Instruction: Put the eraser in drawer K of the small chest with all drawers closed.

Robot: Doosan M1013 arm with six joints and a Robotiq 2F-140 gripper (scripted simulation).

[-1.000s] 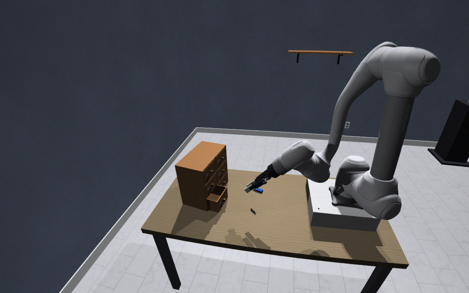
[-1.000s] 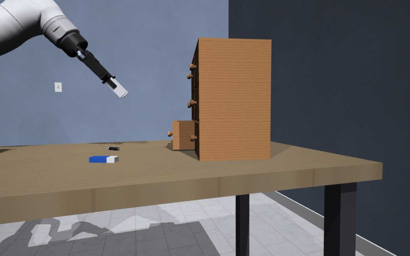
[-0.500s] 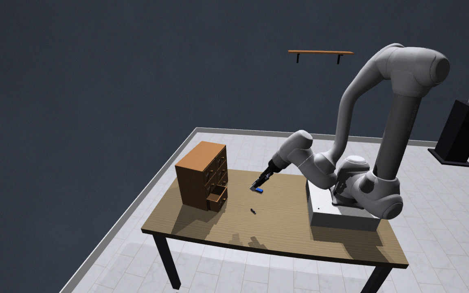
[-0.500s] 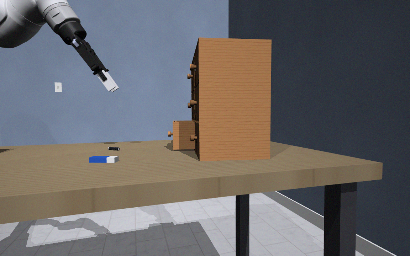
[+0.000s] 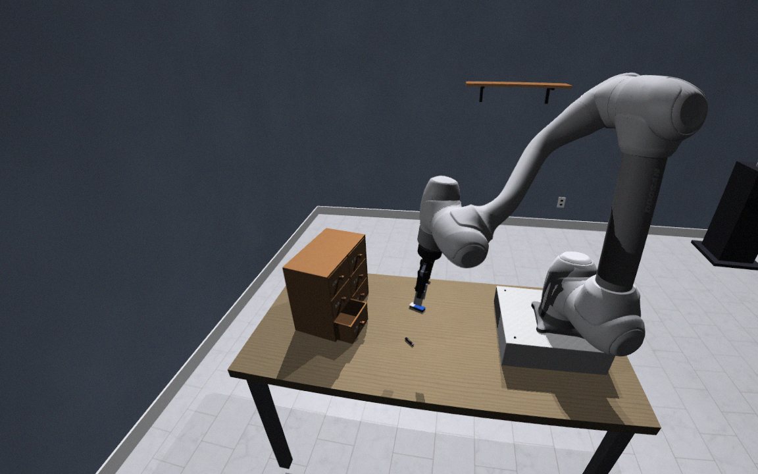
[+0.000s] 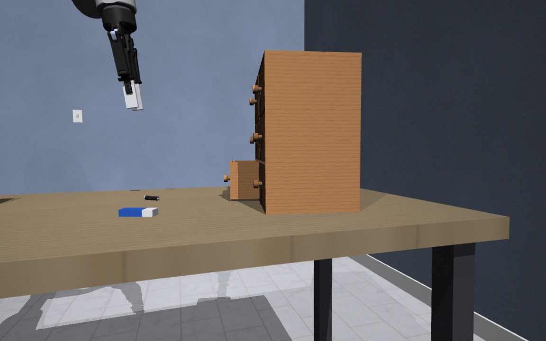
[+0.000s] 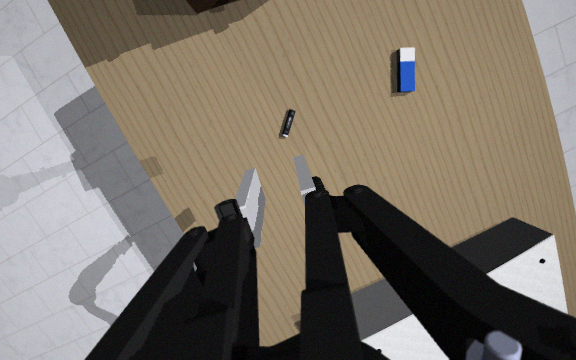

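Now: the eraser 5 cm ahead of my hand, 23 cm to the right of it and 26 cm below it. Also, from my hand: drawer (32 cm ahead, 5 cm to the right, 23 cm below); then small black cylinder (4 cm ahead, 3 cm to the right, 26 cm below).
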